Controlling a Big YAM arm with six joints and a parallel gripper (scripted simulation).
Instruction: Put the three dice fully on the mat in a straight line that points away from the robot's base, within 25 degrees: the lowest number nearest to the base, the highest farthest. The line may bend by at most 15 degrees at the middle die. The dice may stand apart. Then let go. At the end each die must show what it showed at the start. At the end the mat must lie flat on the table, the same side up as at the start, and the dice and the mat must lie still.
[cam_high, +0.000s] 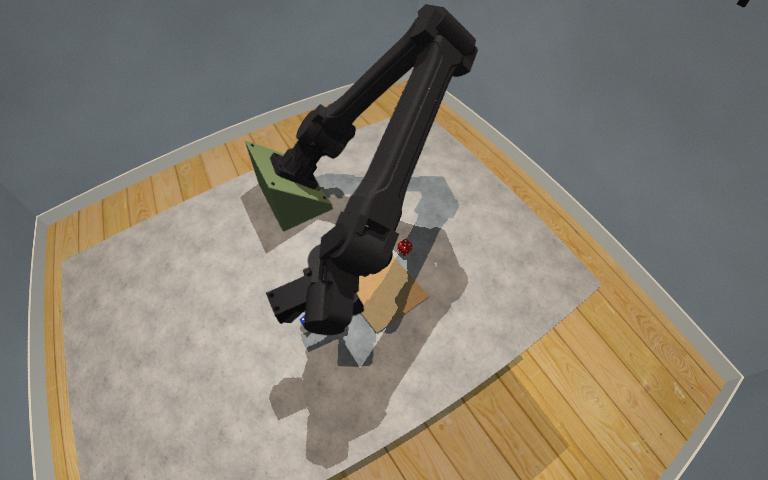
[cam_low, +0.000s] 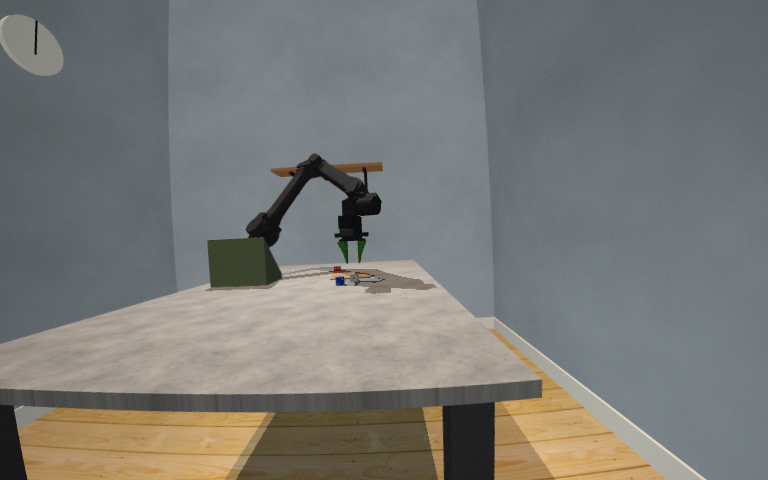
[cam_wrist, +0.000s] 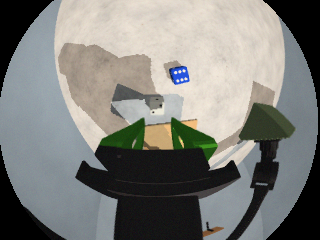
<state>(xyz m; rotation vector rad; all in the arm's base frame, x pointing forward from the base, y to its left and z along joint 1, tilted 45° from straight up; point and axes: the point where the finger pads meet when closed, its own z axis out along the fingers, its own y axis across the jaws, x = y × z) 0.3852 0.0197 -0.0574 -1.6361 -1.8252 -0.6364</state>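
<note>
Now: hand 50 mm above the white die. Round my hand: red die (110 mm behind, 200 mm to the left, 50 mm below); tan mat (40 mm behind, 110 mm to the left, 60 mm below); blue die (30 mm behind, 60 mm to the right, 50 mm below).
</note>
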